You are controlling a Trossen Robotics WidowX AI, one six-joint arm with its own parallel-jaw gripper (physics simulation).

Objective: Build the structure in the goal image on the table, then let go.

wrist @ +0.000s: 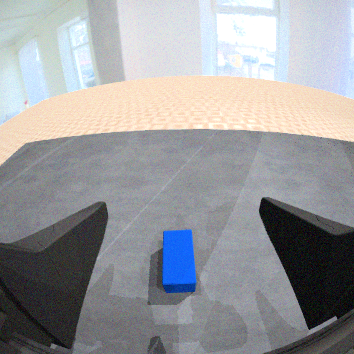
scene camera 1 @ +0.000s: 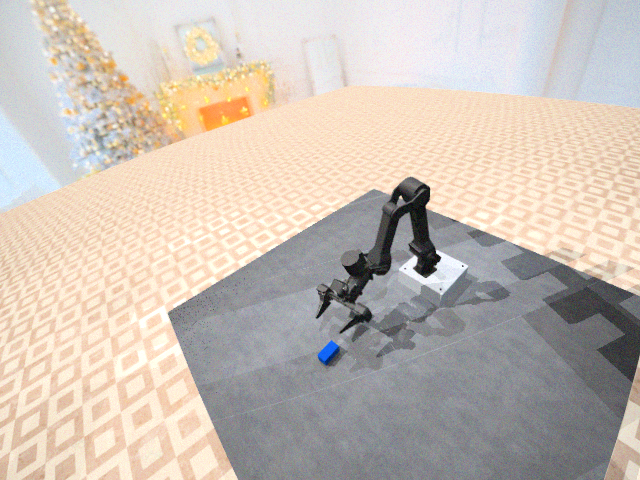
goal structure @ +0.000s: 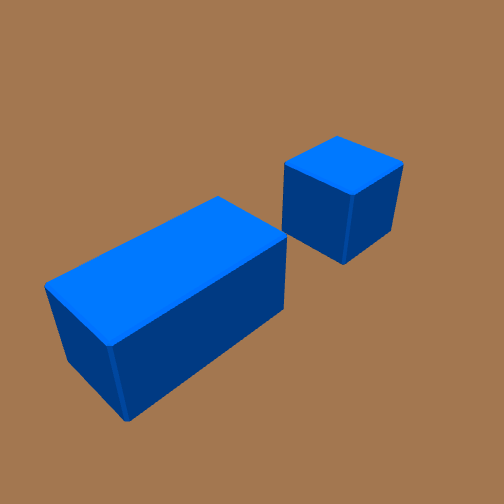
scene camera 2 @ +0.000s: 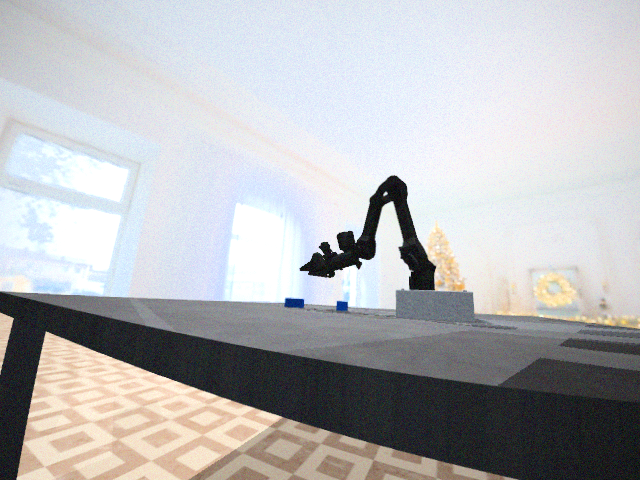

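Seen in the pictures: gripper, fingertip midpoint: (wrist: 185, 208) (scene camera 1: 327, 325) (scene camera 2: 303, 271); arm's base at its link origin: (scene camera 1: 424, 269) (scene camera 2: 422, 292).
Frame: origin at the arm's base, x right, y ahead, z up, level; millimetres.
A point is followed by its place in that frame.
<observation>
A blue rectangular block (scene camera 1: 328, 352) @(z -38, x -33, y 460 mm) (scene camera 2: 294, 302) @(z -54, x -41, y 446 mm) (wrist: 179, 257) @(z -39, x -24, y 454 mm) lies flat on the grey table, its long side pointing away from the camera in the wrist view. A second blue block (scene camera 2: 341, 305) @(z -54, x 11, y 277 mm) sits on the table nearer the robot base in scene camera 2; it does not show in scene camera 1, where the arm may hide it. The two blocks stand apart. My gripper (scene camera 1: 329, 324) @(z 63, x -11, y 434 mm) (scene camera 2: 304, 270) @(z 63, x -11, y 434 mm) (wrist: 185, 208) @(z 63, x -11, y 434 mm) is wide open and empty. It hangs above the table, higher than the blocks, with the first block showing between and below the fingers in the wrist view.
The black arm rises from a pale base box (scene camera 1: 438, 276) @(z 0, x -56, y -10 mm) (scene camera 2: 434, 304) @(z -34, x -106, y -48 mm) on the table (scene camera 1: 413, 413) @(z -71, x -306, y 367 mm) (scene camera 2: 232, 325) @(z -72, x -585, y 103 mm) (wrist: 150, 175) @(z -71, x -119, y 622 mm). Shadows of the arm fall on the table beside the block. The table's far edge shows in the wrist view.
</observation>
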